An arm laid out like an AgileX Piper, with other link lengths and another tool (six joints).
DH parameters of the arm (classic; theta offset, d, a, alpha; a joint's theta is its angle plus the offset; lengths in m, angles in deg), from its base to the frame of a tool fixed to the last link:
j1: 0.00 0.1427 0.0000 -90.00
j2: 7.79 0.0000 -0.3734 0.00
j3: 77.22 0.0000 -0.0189 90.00
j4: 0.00 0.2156 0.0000 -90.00
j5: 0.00 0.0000 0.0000 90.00
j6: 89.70 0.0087 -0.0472 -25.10
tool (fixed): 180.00 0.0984 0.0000 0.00
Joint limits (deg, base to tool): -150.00..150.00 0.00..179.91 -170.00..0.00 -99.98..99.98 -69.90..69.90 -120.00..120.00
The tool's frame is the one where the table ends.
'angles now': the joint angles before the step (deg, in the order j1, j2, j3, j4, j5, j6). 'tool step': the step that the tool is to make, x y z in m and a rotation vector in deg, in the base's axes. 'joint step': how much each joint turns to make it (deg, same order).
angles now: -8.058 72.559 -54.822 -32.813 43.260 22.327
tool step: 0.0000 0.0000 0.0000 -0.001 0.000 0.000
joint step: 0.000 0.000 0.000 -0.002 0.000 0.001
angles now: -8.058 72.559 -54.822 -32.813 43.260 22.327
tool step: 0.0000 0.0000 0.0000 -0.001 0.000 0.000
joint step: 0.000 0.000 0.000 -0.002 0.000 0.001
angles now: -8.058 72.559 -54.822 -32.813 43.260 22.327
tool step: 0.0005 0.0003 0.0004 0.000 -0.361 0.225
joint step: 0.008 -0.005 0.014 -0.011 -0.428 0.017
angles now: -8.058 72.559 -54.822 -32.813 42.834 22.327
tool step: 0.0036 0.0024 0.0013 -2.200 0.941 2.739
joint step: 0.018 0.002 0.231 -0.664 -0.842 -2.971
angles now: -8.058 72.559 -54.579 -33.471 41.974 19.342
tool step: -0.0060 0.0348 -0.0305 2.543 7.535 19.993
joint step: -0.003 -3.866 6.858 20.455 -3.428 -31.215
